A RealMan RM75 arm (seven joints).
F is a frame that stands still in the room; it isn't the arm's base.
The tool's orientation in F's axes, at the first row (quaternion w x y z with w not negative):
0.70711, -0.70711, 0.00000, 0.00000
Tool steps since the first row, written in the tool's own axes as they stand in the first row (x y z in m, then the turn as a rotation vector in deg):
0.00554, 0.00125, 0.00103, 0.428, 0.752, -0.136
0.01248, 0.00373, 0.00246, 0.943, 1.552, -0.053
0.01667, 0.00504, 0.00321, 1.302, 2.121, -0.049
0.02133, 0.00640, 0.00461, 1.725, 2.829, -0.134
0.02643, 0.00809, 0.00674, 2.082, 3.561, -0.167
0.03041, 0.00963, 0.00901, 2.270, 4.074, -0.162
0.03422, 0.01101, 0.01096, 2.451, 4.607, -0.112
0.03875, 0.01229, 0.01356, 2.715, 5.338, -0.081
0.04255, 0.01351, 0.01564, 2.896, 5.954, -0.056
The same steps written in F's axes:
0.00554, 0.00103, -0.00125, 0.428, -0.136, -0.752
0.01248, 0.00246, -0.00373, 0.943, -0.053, -1.552
0.01667, 0.00321, -0.00504, 1.302, -0.049, -2.121
0.02133, 0.00461, -0.00640, 1.725, -0.134, -2.829
0.02643, 0.00674, -0.00809, 2.082, -0.167, -3.561
0.03041, 0.00901, -0.00963, 2.270, -0.162, -4.074
0.03422, 0.01096, -0.01101, 2.451, -0.112, -4.607
0.03875, 0.01356, -0.01229, 2.715, -0.081, -5.338
0.04255, 0.01564, -0.01351, 2.896, -0.056, -5.954

